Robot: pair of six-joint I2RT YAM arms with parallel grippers.
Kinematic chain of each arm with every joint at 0, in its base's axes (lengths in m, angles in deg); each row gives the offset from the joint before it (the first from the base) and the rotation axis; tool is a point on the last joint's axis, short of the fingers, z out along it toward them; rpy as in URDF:
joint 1: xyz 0 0 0.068 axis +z
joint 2: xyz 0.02 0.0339 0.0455 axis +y
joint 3: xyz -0.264 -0.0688 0 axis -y
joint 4: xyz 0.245 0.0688 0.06 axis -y
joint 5: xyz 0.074 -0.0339 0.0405 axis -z
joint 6: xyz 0.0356 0 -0.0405 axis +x
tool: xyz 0 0 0 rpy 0 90 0
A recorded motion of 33 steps. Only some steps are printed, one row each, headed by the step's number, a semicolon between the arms.
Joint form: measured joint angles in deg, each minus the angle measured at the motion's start. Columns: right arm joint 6, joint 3, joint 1, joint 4, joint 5, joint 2; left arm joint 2, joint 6, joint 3, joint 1, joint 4, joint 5.
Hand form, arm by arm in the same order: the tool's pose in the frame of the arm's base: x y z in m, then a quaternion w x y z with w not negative. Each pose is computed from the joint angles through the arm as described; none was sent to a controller.
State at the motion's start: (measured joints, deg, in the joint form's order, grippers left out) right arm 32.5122 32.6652 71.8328 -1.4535 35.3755 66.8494; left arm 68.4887 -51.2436 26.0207 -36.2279 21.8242 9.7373
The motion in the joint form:
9: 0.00 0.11 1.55 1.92 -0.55 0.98; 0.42 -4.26 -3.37 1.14 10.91 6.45
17: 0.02 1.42 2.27 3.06 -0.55 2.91; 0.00 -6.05 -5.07 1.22 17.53 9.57
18: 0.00 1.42 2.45 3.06 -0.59 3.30; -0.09 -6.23 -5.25 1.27 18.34 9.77
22: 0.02 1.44 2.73 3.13 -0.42 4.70; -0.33 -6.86 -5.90 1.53 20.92 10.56
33: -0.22 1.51 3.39 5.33 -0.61 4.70; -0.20 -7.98 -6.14 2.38 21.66 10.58
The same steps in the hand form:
9: 0.0882 0.2245 0.2078 0.47875 -0.16457 0.84019 0.19441; 0.1931 -0.1478 0.1990 0.35245 -0.05205 0.78076 -0.51331
17: 0.0875 0.2331 0.2092 0.47927 -0.16786 0.83770 0.20095; 0.1893 -0.1470 0.2036 0.35583 -0.03624 0.75224 -0.55336
18: 0.0870 0.2340 0.2077 0.47745 -0.17089 0.83854 0.19925; 0.1890 -0.1466 0.2044 0.35787 -0.03502 0.74833 -0.55741
22: 0.0865 0.2367 0.2023 0.47333 -0.17668 0.84161 0.19086; 0.1879 -0.1451 0.2066 0.36302 -0.03131 0.73640 -0.57004
33: 0.0843 0.2401 0.2059 0.47931 -0.17602 0.83409 0.20874; 0.1898 -0.1422 0.2062 0.36346 -0.04297 0.73376 -0.57241

